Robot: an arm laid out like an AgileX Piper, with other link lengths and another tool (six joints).
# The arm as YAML. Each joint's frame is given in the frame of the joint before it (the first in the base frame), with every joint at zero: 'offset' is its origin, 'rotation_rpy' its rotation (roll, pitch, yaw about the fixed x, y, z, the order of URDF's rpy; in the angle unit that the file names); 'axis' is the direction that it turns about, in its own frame. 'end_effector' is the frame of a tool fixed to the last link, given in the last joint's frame.
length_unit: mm
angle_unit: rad
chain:
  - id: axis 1
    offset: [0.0, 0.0, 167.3]
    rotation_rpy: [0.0, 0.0, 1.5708]
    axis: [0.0, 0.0, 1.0]
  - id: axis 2
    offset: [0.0, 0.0, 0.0]
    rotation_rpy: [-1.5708, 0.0, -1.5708]
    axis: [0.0, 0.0, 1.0]
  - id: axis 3
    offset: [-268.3, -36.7, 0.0]
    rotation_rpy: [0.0, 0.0, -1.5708]
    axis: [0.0, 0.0, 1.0]
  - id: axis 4
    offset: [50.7, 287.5, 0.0]
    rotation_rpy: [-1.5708, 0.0, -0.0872]
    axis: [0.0, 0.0, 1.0]
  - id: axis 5
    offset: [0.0, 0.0, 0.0]
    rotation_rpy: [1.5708, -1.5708, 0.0]
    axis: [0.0, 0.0, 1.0]
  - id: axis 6
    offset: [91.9, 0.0, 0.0]
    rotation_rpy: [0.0, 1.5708, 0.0]
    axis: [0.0, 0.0, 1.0]
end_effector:
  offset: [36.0, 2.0, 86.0]
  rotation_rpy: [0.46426, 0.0, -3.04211]
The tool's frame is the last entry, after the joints.
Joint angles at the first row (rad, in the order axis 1, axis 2, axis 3, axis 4, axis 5, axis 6):
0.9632, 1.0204, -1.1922, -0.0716, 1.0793, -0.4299
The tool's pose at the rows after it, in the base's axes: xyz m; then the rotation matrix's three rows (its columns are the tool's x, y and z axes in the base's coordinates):
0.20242, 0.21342, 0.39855; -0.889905, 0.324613, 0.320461; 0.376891, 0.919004, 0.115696; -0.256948, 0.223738, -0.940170
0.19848, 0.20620, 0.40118; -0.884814, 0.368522, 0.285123; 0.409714, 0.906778, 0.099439; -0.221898, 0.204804, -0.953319
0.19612, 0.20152, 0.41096; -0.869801, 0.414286, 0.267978; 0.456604, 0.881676, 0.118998; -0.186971, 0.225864, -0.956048
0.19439, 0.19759, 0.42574; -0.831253, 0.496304, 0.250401; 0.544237, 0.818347, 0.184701; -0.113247, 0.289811, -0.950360
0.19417, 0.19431, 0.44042; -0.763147, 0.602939, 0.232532; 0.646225, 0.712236, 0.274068; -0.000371, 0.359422, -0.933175
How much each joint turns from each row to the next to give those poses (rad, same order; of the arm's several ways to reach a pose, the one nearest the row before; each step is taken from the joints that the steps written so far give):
0.0000, 0.0001, -0.0211, 0.0041, 0.0375, 0.0347
0.0000, -0.0001, -0.0277, 0.0000, 0.0585, 0.0460
-0.0001, -0.0021, -0.0353, 0.0001, 0.0266, 0.0579
0.0001, -0.0060, -0.0398, -0.0001, -0.0043, 0.1178
-0.0001, -0.0020, -0.0393, -0.0088, -0.0230, 0.1673

